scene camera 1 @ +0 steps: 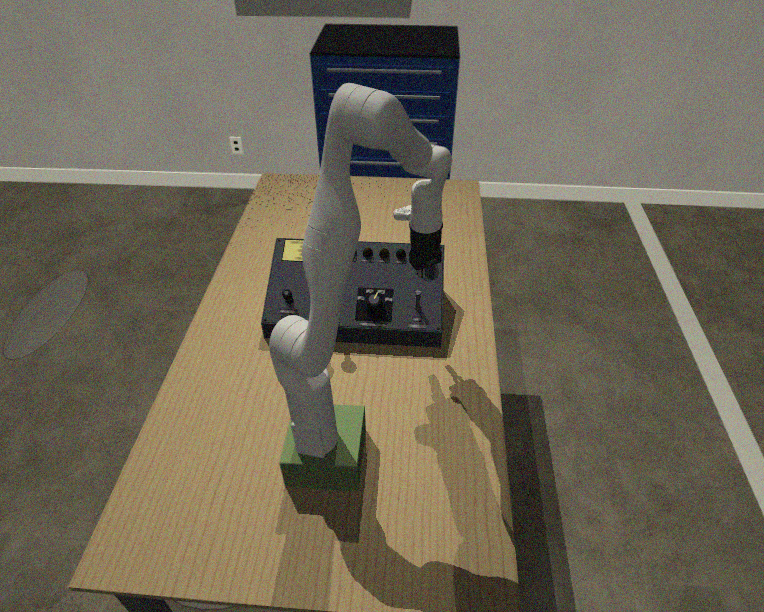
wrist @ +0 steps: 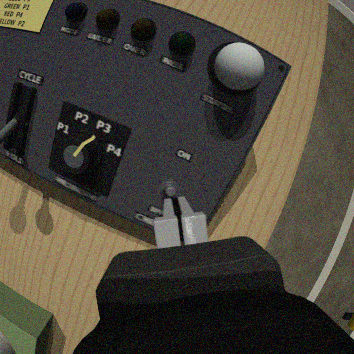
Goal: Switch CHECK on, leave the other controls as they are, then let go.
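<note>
The CHECK toggle is a small grey lever at the panel's near right. In the wrist view it looks short, its round end just beyond the fingertips, between the ON label and the partly covered OFF label. Its exact tilt is hard to tell. The CHECK label is beside my fingers. My gripper is shut with nothing between its fingers; the tips overlap the toggle's near side in the wrist view. Whether they touch it cannot be told.
The dark control panel carries the PROGRAM knob with its yellow pointer near P3, the CYCLE lever, several dark round lamps and the white STATUS dome. A green block supports the arm.
</note>
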